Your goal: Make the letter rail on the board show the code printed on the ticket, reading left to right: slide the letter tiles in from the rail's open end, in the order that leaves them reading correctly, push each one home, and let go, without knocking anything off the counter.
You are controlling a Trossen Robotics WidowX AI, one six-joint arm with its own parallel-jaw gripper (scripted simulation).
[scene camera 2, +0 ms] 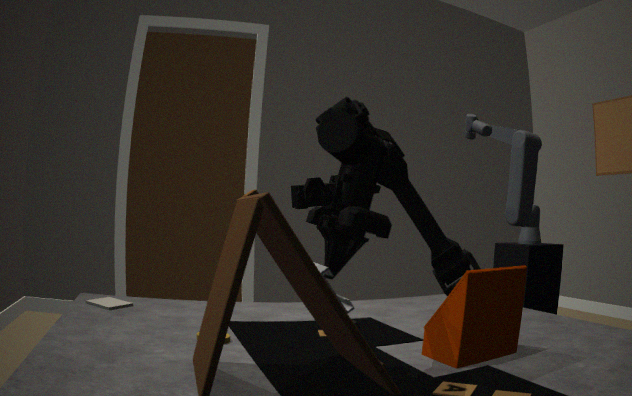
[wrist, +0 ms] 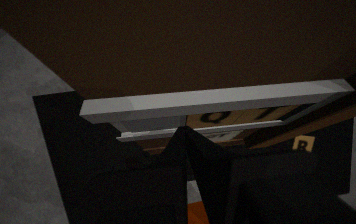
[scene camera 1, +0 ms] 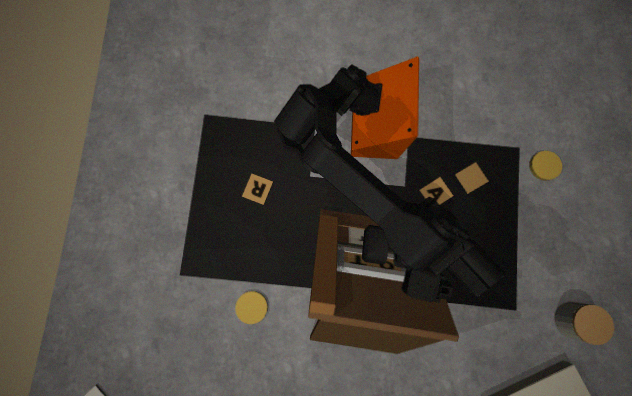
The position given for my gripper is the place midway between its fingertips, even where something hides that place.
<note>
My gripper [scene camera 2: 328, 278] is shut, with nothing in its grasp. Also in view: a brown board [scene camera 2: 254, 213] and a black mat [scene camera 1: 230, 237].
My gripper also shows in the wrist view [wrist: 183, 130] and in scene camera 1 [scene camera 1: 404, 263]. The brown board shows as well in scene camera 1 [scene camera 1: 361, 306]. The black mat is seen too in scene camera 2 [scene camera 2: 283, 350] and in the wrist view [wrist: 78, 150].
</note>
